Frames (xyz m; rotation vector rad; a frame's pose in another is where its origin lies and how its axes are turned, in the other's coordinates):
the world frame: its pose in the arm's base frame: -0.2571 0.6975 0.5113 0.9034 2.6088 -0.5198
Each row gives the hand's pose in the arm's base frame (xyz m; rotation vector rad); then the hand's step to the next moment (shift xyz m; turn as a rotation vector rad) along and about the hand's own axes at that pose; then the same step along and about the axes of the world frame.
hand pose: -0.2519 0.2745 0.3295 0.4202 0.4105 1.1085
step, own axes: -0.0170 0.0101 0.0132 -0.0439 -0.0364 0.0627
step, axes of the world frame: -0.0089 -0.0187 -0.0116 -0.0805 -0.0265 0.0008
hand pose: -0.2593 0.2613 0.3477 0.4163 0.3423 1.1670
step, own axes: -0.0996 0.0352 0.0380 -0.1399 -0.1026 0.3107
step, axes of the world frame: -0.0334 -0.1055 -0.0187 -0.3359 -0.0898 -0.0759
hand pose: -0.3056 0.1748 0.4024 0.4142 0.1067 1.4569
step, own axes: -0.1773 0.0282 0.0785 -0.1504 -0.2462 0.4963
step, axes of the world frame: -0.1016 -0.1641 0.0337 -0.5599 -0.0359 -0.1215
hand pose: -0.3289 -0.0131 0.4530 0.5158 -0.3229 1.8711
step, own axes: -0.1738 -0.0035 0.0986 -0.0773 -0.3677 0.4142
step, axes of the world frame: -0.1508 -0.0892 0.0962 -0.5282 0.1242 -0.1353
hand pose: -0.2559 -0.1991 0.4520 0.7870 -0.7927 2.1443
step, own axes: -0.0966 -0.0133 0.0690 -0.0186 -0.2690 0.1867
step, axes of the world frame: -0.0958 0.0000 0.0714 -0.2748 0.1390 -0.1129
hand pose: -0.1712 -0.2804 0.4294 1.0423 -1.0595 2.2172
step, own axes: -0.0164 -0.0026 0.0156 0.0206 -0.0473 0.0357
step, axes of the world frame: -0.0178 0.0040 0.0136 -0.0471 0.0112 -0.0399
